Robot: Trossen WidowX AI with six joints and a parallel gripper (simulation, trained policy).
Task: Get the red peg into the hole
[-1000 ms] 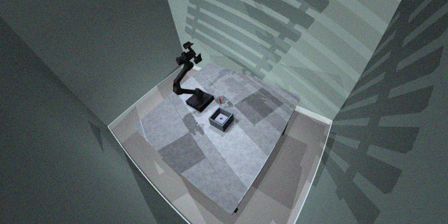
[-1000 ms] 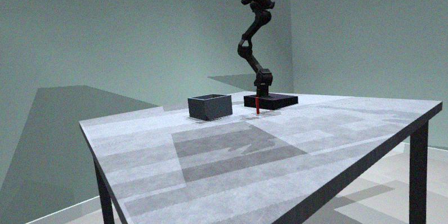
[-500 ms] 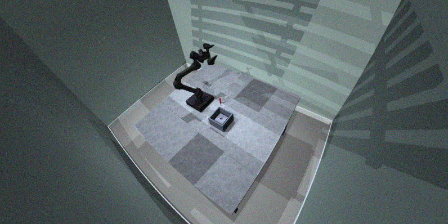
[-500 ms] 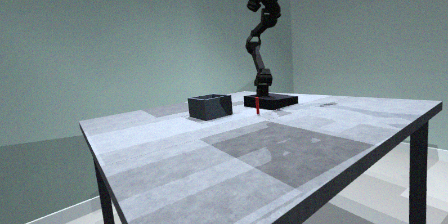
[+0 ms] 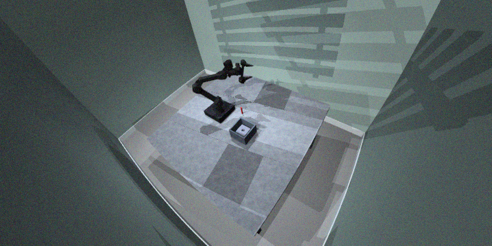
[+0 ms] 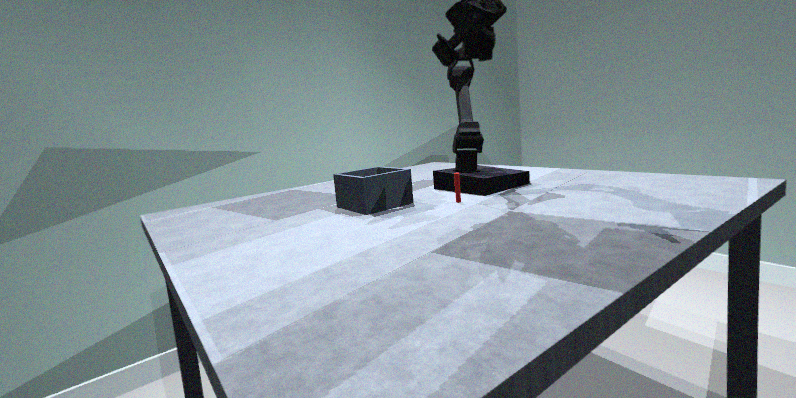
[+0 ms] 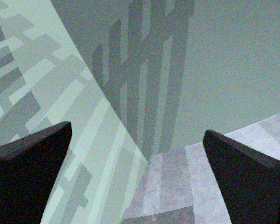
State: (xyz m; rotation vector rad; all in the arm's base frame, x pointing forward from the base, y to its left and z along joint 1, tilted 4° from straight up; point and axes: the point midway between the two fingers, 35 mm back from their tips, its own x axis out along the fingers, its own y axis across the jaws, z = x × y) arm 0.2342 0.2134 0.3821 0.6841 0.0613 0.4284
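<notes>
The red peg is 40 cm below my gripper tip, 12 cm to the right of it and 8 cm behind it. The rest, counted from my gripper tip: dark grey box: 42 cm below, 29 cm to the right, 8 cm ahead.
</notes>
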